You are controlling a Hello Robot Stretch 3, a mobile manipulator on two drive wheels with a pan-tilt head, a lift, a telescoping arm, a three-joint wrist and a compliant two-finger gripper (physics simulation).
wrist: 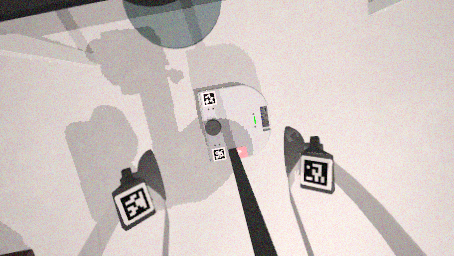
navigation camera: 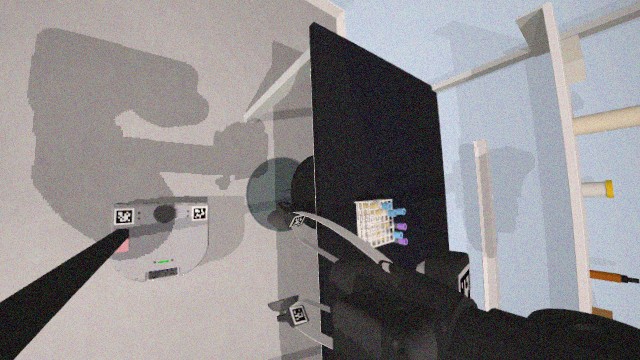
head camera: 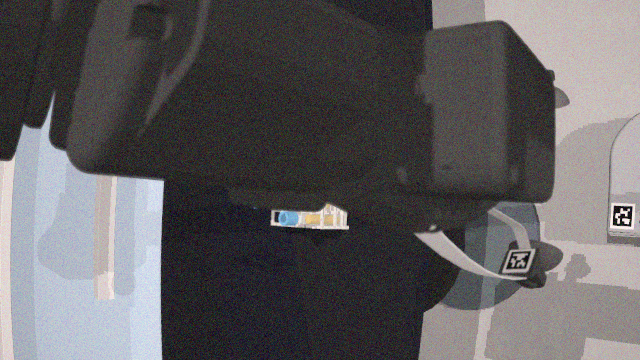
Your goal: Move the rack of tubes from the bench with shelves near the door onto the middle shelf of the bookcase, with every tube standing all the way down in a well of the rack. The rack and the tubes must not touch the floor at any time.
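Places are measured from the robot's base along level axes (x right, y ahead, z up), in millimetres.
Where they show: gripper, between the fingertips: (wrist: 222, 155) (navigation camera: 277, 256); robot's base, origin of its link: (wrist: 213, 121) (navigation camera: 164, 212).
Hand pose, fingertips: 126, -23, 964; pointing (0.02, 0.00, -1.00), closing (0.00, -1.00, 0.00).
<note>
Each offset is from my fingertips to the top centre of the thing, as dx, dy, dz. "*": to the spot under its first point. Level surfaces: height alone.
The white rack {+413, +2, -145} (head camera: 342, 219) (navigation camera: 375, 225) stands on the black bench top {dz -202} (head camera: 300, 300) (navigation camera: 375, 125). Several tubes with blue caps {* +359, +53, -84} (head camera: 288, 218) {+433, +35, -83} (navigation camera: 399, 212) and purple caps {* +426, -10, -89} (navigation camera: 401, 227) stand in it; whether each is all the way down cannot be told. The gripper's dark body hides most of the rack in the head camera view. My gripper (navigation camera: 284, 265) (wrist: 222, 155) is open and empty. Its fingers reach past the bench's long edge, over the floor side, and the rack is beside the gripper's body. The rack does not show in the wrist view. I cannot identify the bookcase.
The robot's pale base (navigation camera: 165, 240) (wrist: 240, 115) and dark mast (navigation camera: 65, 290) (wrist: 250, 205) are on the floor side. A round teal disc {* +365, +101, -935} (navigation camera: 265, 195) (wrist: 175, 25) lies partly below the bench edge. A white rail (head camera: 104, 240) (navigation camera: 485, 200) runs behind the bench; a yellow-capped cylinder {* +847, +84, +284} (navigation camera: 596, 189) is farther right.
</note>
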